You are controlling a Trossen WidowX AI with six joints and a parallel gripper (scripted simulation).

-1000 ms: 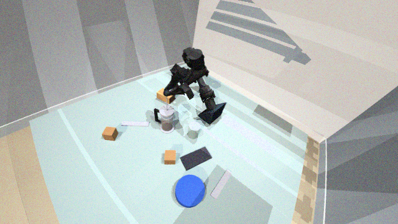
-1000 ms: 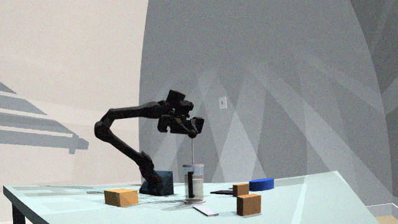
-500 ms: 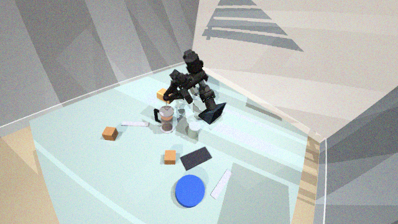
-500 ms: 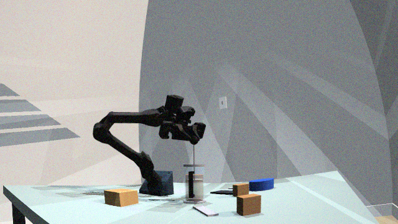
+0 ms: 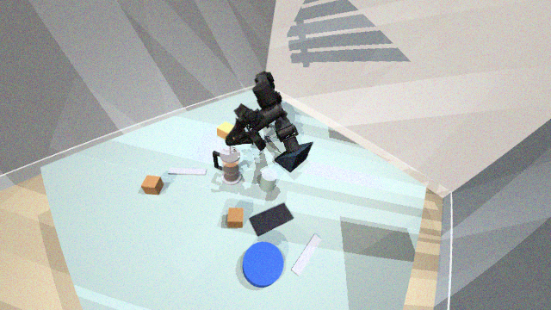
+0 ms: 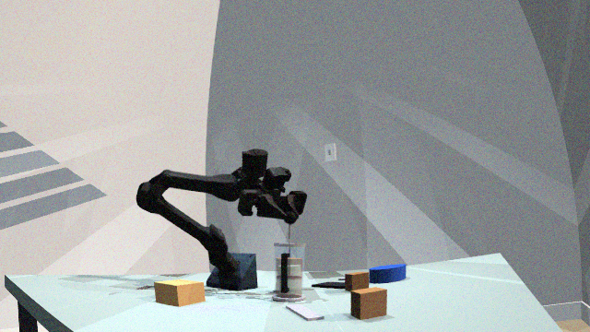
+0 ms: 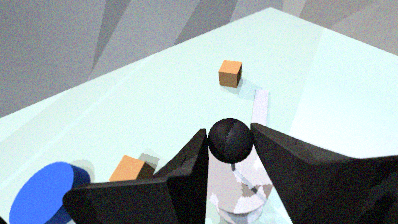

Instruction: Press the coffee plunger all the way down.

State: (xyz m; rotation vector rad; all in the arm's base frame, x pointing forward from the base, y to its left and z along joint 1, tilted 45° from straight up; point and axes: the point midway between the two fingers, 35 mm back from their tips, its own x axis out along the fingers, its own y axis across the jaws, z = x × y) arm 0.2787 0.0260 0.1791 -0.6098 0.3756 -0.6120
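The coffee press is 10 mm behind my gripper tip, 20 mm to the right of it and 100 mm below it. Round my gripper tip: dark slab 10 mm ahead, 240 mm to the left, 200 mm below; blue disc 160 mm ahead, 320 mm to the left, 190 mm below; grey cup 90 mm behind, 140 mm to the left, 170 mm below.
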